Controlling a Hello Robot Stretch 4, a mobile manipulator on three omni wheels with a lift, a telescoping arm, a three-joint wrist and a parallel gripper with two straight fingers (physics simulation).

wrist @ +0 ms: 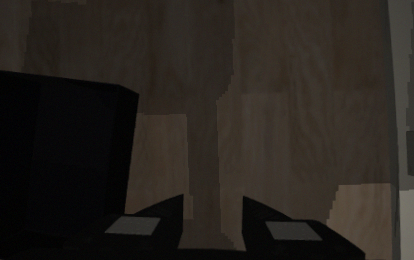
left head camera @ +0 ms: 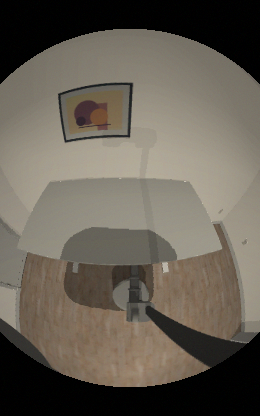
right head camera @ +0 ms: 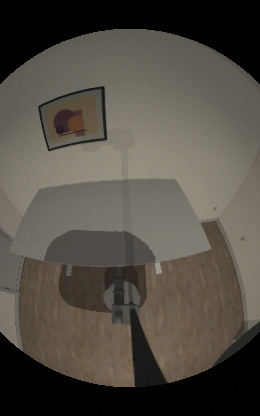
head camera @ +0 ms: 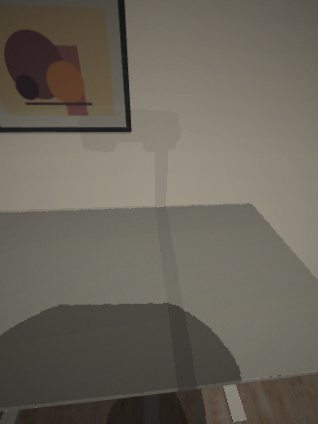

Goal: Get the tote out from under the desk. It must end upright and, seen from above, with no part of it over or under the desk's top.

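Note:
The black tote stands on the floor at the left of the wrist view, partly cut off by the frame. It does not show in the head views. My gripper is open, with bare floor showing between its fingertips; the tote is to the left of the fingers and apart from them. The gripper is hidden in the head views, where the arm runs in under the front edge of the desk's grey top.
A pale desk foot shows right of the arm, and another foot left of it. A pale upright strip borders the floor at the wrist view's right. A framed picture hangs on the wall behind the desk.

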